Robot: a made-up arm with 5 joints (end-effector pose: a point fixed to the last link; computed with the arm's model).
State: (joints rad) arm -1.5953 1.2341 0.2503 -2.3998 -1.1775
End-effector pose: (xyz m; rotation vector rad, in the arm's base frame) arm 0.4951 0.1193 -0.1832 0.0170 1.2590 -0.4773
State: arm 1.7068 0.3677 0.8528 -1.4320 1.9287
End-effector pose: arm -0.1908 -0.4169 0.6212 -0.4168 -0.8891 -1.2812
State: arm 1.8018 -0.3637 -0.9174 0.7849 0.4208
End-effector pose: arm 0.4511 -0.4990 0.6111 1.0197 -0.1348 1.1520
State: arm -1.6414 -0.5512 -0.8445 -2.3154 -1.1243
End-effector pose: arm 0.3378 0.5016 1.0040 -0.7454 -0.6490 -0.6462
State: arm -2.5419 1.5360 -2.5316 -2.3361 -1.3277
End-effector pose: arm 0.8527 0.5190 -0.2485 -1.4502 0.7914 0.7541
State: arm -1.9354 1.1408 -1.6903 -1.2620 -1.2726
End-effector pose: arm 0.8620 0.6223 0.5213 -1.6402 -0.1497 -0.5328
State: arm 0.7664 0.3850 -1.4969 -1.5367 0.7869
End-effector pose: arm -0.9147 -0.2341 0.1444 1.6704 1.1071 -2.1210
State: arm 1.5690 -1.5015 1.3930 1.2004 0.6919
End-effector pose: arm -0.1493 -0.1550 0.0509 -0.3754 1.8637 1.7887
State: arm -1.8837 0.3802 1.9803 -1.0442 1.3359
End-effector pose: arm 0.3883 0.0718 0.1203 1.7678 -0.8226 -0.0490
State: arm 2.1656 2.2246 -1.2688 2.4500 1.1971
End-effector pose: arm 0.2672 -0.8049 0.3899 1.0716 -2.0243 1.8903
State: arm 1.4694 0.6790 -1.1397 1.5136 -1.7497
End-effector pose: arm -0.0628 -1.0129 -0.0540 1.2711 0.3818 -1.1613
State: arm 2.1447 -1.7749 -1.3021 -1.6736 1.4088
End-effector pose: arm 0.3915 -0.7703 0.5198 -1.0566 1.7361 -1.8450
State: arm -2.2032 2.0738 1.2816 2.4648 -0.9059
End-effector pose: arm 0.5134 0.0388 -0.2848 1.7515 0.2980 -0.8032
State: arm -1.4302 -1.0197 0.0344 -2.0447 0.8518
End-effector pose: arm -0.1563 0.6771 0.7684 -0.5925 -0.9413 1.3448
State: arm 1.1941 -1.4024 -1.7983 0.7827 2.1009
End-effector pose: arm -0.3893 -0.7356 0.6044 0.8335 -1.4256 0.6782
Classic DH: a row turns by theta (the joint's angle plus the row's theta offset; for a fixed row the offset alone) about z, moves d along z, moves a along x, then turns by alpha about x. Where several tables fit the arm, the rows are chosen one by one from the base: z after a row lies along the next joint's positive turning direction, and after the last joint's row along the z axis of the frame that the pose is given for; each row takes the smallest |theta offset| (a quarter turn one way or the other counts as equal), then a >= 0, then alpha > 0; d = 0 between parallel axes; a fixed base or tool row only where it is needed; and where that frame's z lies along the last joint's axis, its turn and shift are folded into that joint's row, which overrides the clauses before.
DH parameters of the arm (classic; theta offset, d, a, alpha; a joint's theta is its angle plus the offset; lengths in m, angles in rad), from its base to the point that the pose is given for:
joint 1: 1.5708 0.295 0.055 -1.5708
joint 2: -1.5708 0.502 0.021 -1.5708
joint 3: 1.5708 0.091 0.025 -1.5708
joint 4: 1.3919 0 0.1799 3.1416
joint 5: 1.2679 0 0.396 0
tool (fixed): 0.124 0.318 0 0

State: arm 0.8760 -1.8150 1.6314 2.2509 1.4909
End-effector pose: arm -0.2757 -0.0199 0.1982 0.1069 1.7824 1.5195
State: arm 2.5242 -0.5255 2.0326 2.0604 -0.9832
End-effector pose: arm -0.0240 0.0081 0.6889 -0.9844 -1.7083 0.1963
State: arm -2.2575 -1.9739 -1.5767 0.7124 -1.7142
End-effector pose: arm 0.9149 0.3073 0.1808 -1.3818 0.7585 -0.2986
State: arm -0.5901 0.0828 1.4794 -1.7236 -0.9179
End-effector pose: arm 0.1153 0.4228 -0.1869 0.8991 1.1765 0.1135
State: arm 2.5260 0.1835 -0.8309 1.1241 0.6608
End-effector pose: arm 0.5466 -0.2595 0.7207 0.9812 -0.2840 1.9921
